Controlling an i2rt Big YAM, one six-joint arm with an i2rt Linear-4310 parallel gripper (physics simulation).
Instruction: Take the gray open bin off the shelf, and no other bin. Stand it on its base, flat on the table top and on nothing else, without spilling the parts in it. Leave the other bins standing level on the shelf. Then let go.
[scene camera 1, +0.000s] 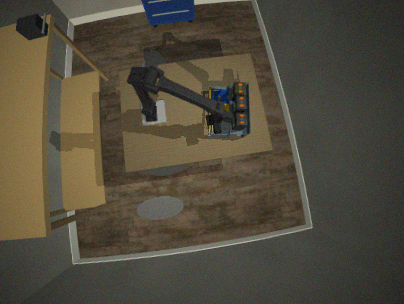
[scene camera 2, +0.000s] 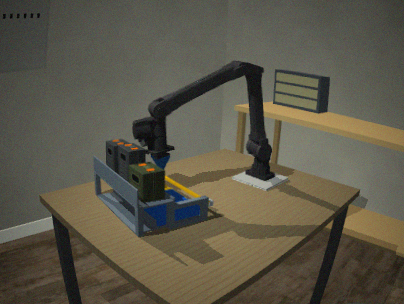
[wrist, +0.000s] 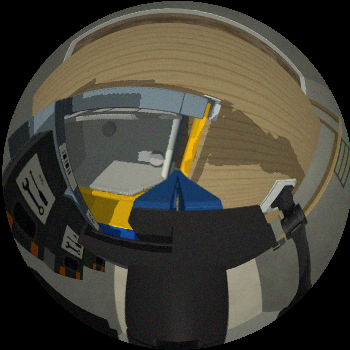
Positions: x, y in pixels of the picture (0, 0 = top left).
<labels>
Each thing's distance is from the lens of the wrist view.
my gripper (wrist: 177, 174): 13 cm
gray open bin (wrist: 119, 163): 21 cm
yellow bin (wrist: 109, 208): 29 cm
The marked spots on the gray open bin and the yellow bin are 12 cm apart.
</labels>
